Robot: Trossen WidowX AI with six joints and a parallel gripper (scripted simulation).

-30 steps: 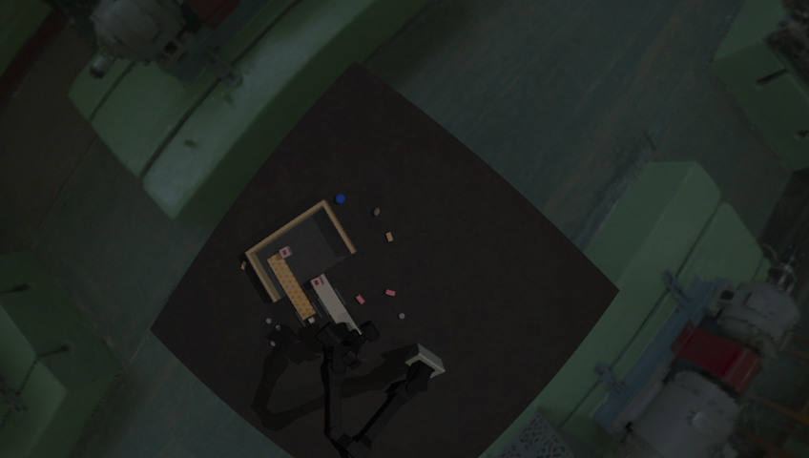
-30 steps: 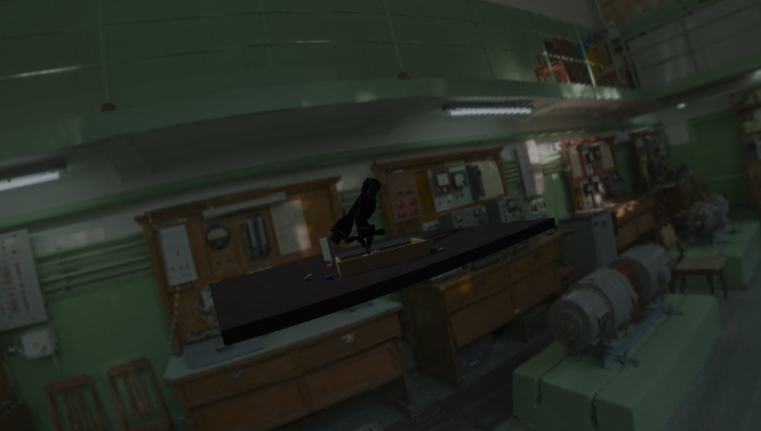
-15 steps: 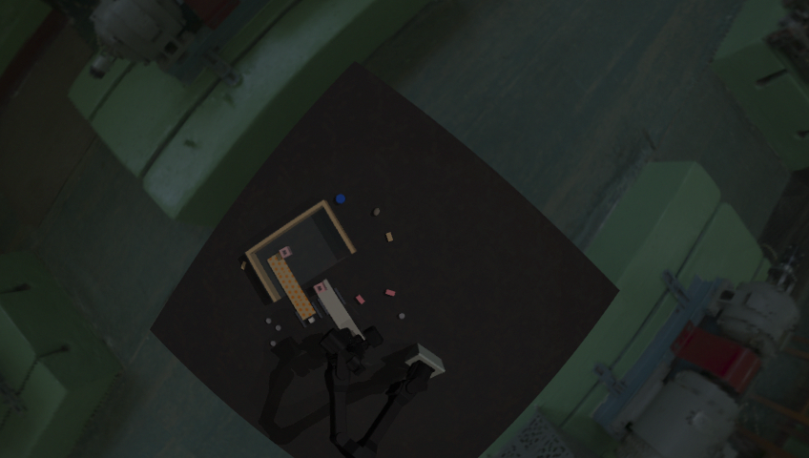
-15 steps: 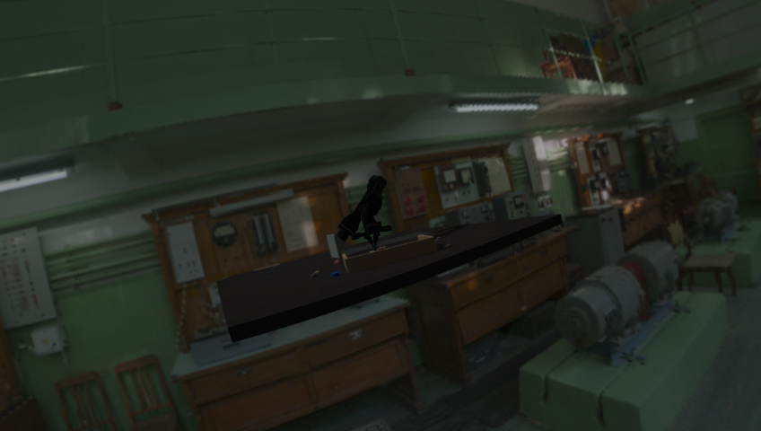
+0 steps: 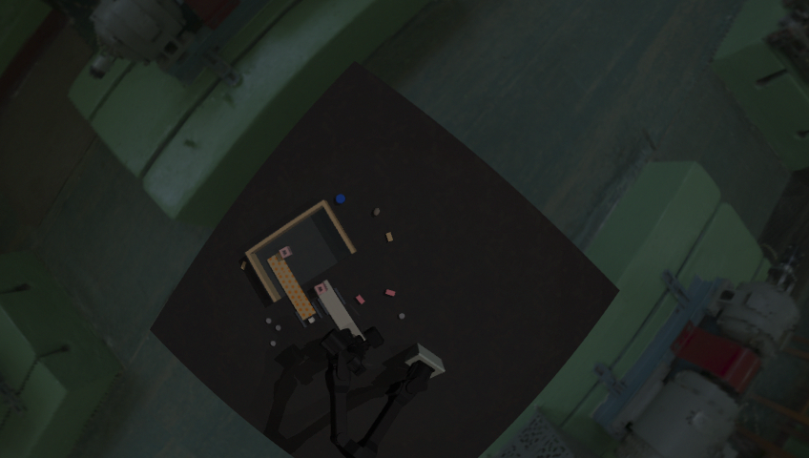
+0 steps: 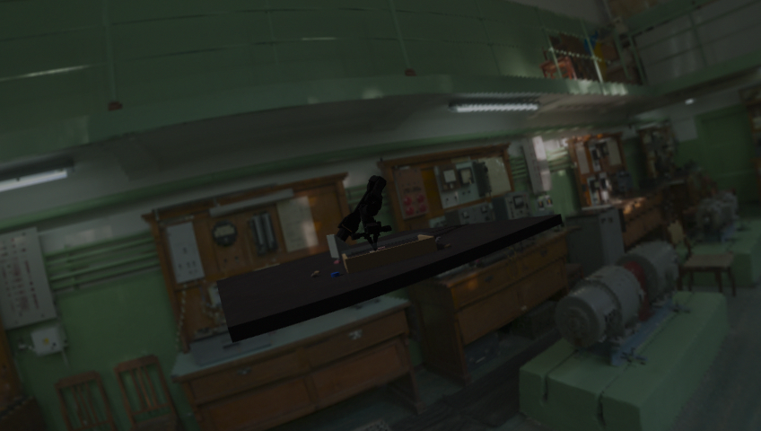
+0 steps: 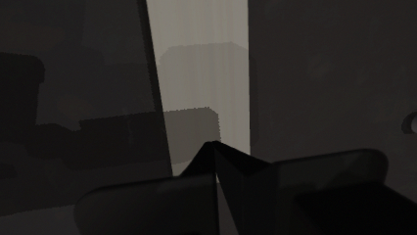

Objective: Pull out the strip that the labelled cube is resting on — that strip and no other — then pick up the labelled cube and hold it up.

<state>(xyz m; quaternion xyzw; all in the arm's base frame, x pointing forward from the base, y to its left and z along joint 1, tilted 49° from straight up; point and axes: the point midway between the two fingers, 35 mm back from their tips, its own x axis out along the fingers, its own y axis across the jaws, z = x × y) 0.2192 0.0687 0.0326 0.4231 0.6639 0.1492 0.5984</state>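
The pale grey strip is 9 cm ahead of my gripper tip and 4 cm to the right of it.
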